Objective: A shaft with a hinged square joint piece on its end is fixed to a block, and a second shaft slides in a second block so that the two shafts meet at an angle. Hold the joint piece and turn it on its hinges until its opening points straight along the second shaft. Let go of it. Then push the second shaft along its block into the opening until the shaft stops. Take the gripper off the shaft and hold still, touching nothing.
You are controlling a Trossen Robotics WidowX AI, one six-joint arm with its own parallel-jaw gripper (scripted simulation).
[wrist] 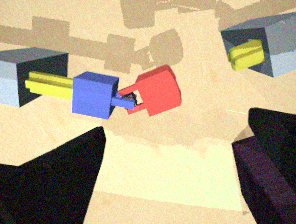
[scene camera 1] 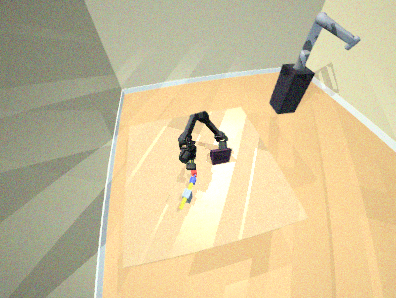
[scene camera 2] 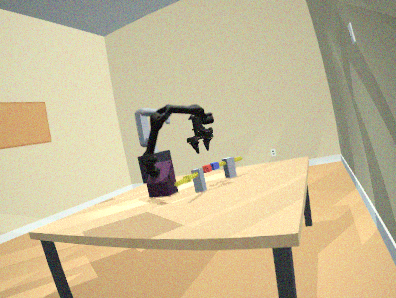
Labels:
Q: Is the gripper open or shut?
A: Open.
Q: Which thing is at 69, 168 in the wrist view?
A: The gripper.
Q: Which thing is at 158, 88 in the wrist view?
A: A red joint piece.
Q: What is the gripper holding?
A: Nothing.

